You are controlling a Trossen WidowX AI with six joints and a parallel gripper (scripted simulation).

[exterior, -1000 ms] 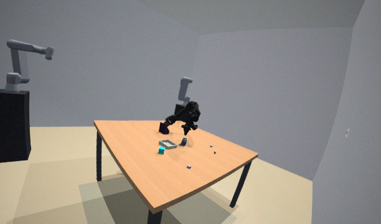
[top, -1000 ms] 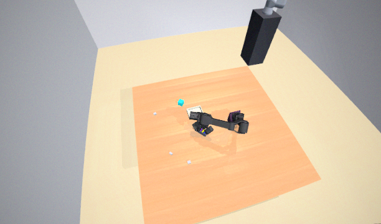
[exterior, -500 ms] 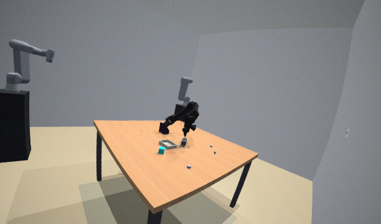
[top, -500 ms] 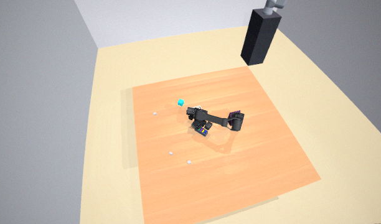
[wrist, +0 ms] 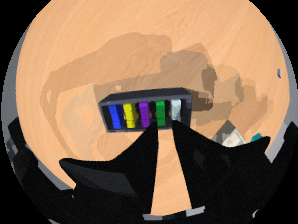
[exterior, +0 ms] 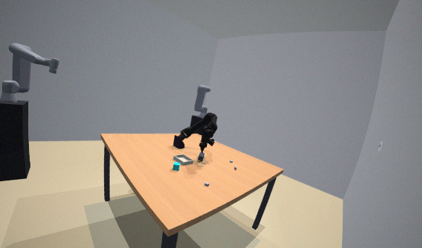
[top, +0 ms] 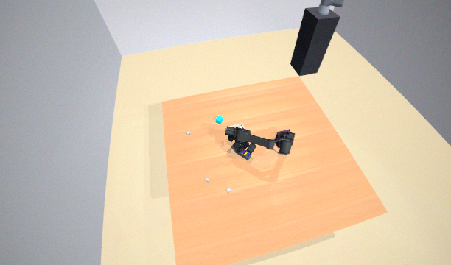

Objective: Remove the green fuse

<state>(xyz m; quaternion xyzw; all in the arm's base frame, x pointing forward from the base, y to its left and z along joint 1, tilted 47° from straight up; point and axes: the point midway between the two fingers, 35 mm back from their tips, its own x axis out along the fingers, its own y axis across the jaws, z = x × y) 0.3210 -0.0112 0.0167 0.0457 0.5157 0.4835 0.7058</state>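
My gripper tip is now 40 mm above the green fuse. Also, from my gripper tip: cyan cube (80 mm ahead, 320 mm to the right, 40 mm below); then grey tray (20 mm behind, 180 mm to the right, 60 mm below).
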